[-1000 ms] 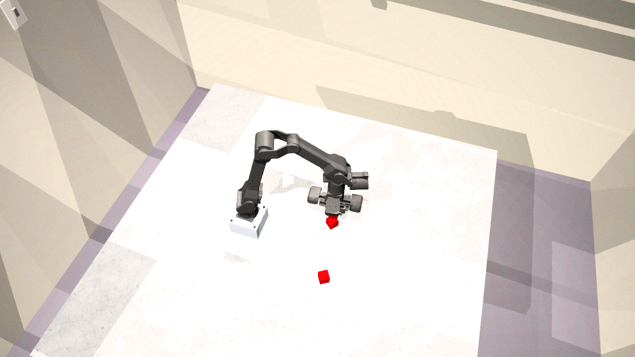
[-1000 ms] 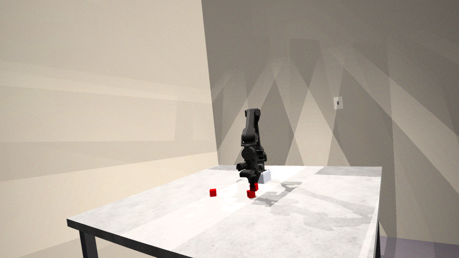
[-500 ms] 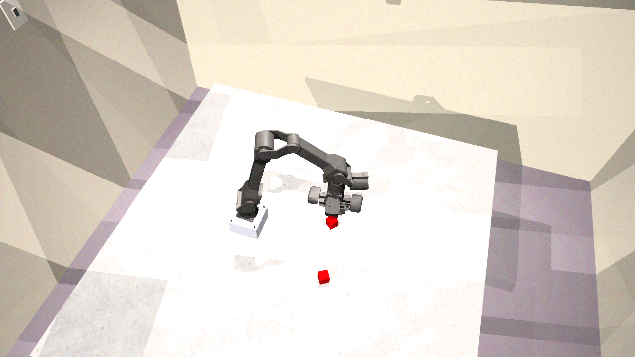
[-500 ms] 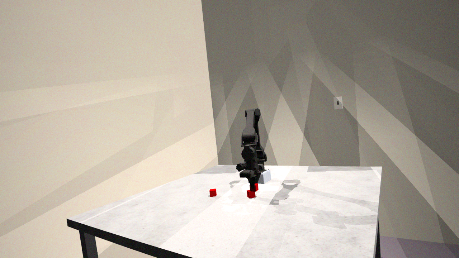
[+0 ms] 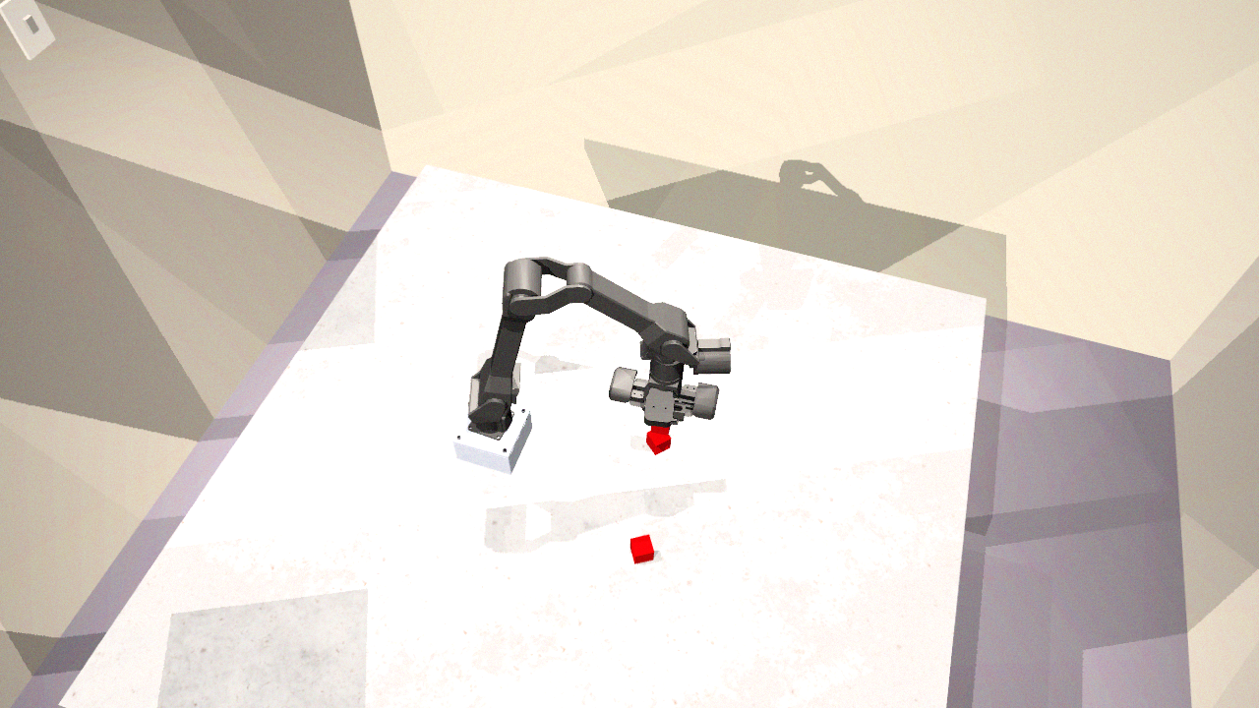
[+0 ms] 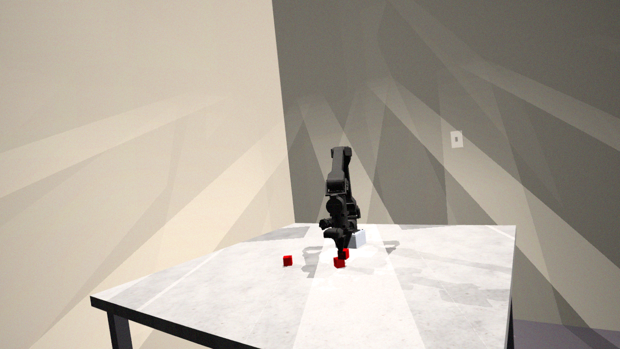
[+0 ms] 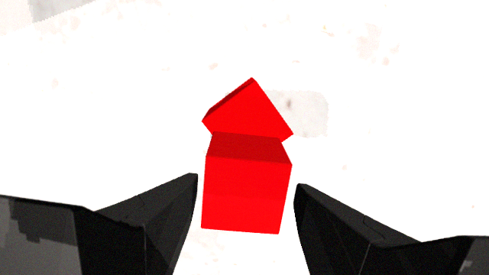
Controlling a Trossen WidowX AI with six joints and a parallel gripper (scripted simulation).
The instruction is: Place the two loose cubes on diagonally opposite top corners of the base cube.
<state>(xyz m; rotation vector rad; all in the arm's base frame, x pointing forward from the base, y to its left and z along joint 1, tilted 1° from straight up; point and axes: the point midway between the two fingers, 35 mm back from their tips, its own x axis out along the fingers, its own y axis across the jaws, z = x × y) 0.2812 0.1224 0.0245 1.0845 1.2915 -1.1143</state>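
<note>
The red cube is 10 mm below my gripper tip.
</note>
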